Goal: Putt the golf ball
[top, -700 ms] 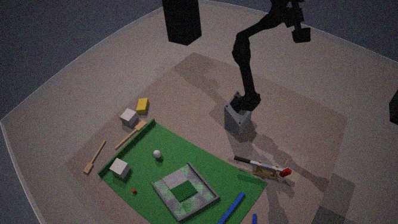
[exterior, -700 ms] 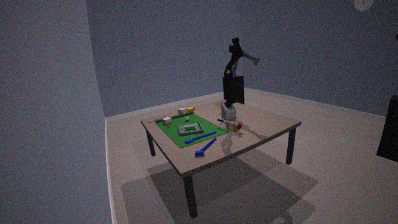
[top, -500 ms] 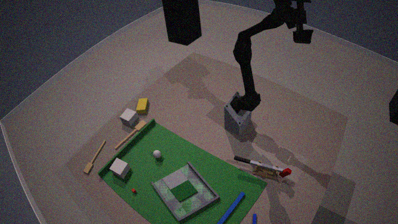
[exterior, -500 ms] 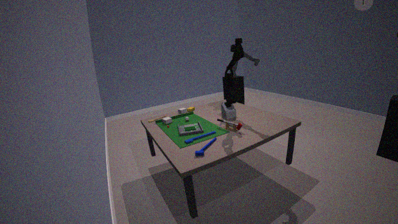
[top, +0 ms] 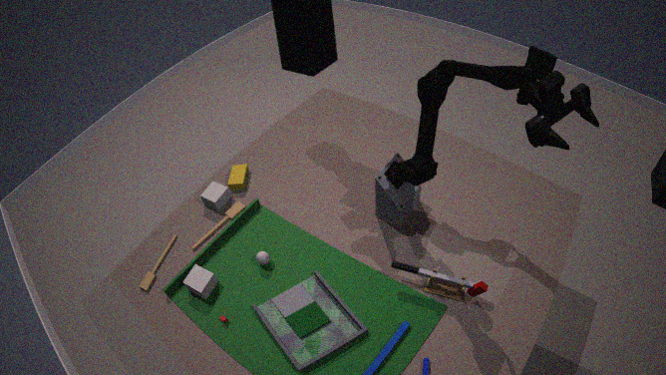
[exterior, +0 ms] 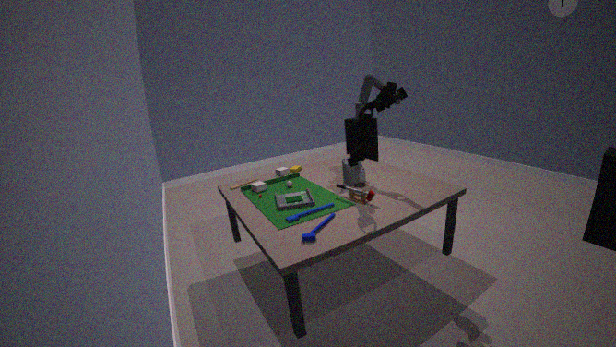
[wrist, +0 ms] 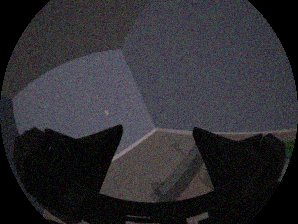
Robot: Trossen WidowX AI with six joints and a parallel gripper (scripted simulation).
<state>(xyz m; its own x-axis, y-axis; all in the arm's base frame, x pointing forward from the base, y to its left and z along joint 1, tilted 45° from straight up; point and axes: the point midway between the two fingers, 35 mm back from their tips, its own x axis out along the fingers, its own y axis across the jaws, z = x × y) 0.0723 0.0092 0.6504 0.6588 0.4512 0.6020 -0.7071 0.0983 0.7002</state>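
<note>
Right now the red putter is 10 cm ahead of my gripper tip, 22 cm to the right of it and 53 cm below it. The rest, counted from my gripper tip: red piece (53 cm ahead, 68 cm to the right, 58 cm below); wooden rack (10 cm ahead, 20 cm to the right, 56 cm below); white golf ball (29 cm ahead, 71 cm to the right, 56 cm below).
</note>
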